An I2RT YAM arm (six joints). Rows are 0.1 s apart.
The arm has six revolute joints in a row. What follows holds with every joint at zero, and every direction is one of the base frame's. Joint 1 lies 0.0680 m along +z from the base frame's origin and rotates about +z. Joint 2 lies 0.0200 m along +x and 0.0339 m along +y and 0.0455 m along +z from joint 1 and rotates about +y. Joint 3 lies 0.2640 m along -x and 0.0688 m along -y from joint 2 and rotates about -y. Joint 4 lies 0.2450 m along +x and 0.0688 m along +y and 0.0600 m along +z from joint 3 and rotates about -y. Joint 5 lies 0.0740 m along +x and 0.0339 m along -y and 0.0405 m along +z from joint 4 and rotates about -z. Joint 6 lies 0.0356 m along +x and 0.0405 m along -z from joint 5 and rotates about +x. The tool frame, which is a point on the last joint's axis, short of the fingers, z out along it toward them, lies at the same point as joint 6; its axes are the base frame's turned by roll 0.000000, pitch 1.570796 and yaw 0.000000 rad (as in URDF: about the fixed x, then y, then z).
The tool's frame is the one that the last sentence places.
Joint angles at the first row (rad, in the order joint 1, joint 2, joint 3, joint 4, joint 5, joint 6):
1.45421 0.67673 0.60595 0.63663 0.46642 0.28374
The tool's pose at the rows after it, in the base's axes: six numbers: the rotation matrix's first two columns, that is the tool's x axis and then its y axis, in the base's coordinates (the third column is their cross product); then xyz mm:
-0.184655 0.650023 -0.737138 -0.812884 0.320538 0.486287 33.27 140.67 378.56
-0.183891 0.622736 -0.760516 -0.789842 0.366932 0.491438 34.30 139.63 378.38
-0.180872 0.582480 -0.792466 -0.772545 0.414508 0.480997 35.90 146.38 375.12
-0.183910 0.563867 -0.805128 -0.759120 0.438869 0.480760 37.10 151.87 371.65
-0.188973 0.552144 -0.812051 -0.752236 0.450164 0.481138 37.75 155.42 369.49
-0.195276 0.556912 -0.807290 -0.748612 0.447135 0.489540 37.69 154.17 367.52
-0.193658 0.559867 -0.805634 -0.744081 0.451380 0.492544 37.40 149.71 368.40
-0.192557 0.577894 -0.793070 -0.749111 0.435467 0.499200 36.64 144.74 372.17
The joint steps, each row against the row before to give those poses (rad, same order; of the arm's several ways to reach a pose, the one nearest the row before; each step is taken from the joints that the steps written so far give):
-0.00003 -0.04149 -0.00159 -0.04587 0.02113 0.01382
0.00004 -0.00938 0.01677 -0.07362 0.03691 0.00156
-0.00004 0.02450 0.01237 -0.04463 0.02610 -0.00456
0.00003 0.02149 0.00158 -0.01077 0.01846 0.00457
-0.00002 0.01383 0.00153 -0.00769 0.00771 0.00613
0.00005 -0.00762 -0.00917 0.00154 0.00312 0.00916
-0.00003 -0.01996 -0.00004 -0.01831 0.00760 0.00006
-0.00001 -0.01834 0.00309 0.00290 -0.00600 -0.00001

